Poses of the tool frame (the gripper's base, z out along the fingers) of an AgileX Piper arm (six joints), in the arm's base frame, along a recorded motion.
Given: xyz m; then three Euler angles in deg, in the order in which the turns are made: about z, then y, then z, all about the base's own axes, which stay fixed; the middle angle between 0 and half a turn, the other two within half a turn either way.
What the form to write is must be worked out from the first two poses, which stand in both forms.
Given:
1: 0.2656 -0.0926 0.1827 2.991 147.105 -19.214
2: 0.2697 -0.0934 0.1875 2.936 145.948 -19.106
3: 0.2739 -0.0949 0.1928 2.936 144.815 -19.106
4: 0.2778 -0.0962 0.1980 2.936 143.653 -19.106
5: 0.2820 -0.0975 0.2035 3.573 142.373 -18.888
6: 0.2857 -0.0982 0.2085 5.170 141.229 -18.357
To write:
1: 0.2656 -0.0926 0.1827 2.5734 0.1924 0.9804 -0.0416
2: 0.2697 -0.0934 0.1875 2.5534 0.1910 0.9806 -0.0430
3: 0.2739 -0.0949 0.1928 2.5338 0.1910 0.9806 -0.0445
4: 0.2778 -0.0962 0.1980 2.5137 0.1910 0.9805 -0.0461
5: 0.2820 -0.0975 0.2035 2.4910 0.1946 0.9798 -0.0454
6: 0.2857 -0.0982 0.2085 2.4696 0.2037 0.9782 -0.0404
